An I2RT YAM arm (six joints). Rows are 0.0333 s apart.
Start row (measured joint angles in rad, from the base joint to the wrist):
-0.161, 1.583, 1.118, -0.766, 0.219, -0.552
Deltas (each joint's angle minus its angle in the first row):
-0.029, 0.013, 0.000, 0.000, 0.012, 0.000
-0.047, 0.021, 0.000, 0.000, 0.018, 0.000
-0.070, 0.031, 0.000, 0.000, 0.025, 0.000
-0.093, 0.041, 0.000, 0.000, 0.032, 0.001
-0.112, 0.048, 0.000, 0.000, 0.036, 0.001
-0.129, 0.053, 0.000, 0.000, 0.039, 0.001
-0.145, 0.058, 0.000, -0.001, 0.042, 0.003
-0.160, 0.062, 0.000, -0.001, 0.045, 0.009
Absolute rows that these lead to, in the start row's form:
-0.190, 1.596, 1.118, -0.766, 0.231, -0.552
-0.208, 1.604, 1.118, -0.766, 0.237, -0.552
-0.231, 1.614, 1.118, -0.766, 0.244, -0.552
-0.254, 1.624, 1.118, -0.766, 0.251, -0.551
-0.273, 1.631, 1.118, -0.766, 0.255, -0.551
-0.290, 1.636, 1.118, -0.766, 0.258, -0.551
-0.306, 1.641, 1.118, -0.767, 0.261, -0.549
-0.321, 1.645, 1.118, -0.767, 0.264, -0.543

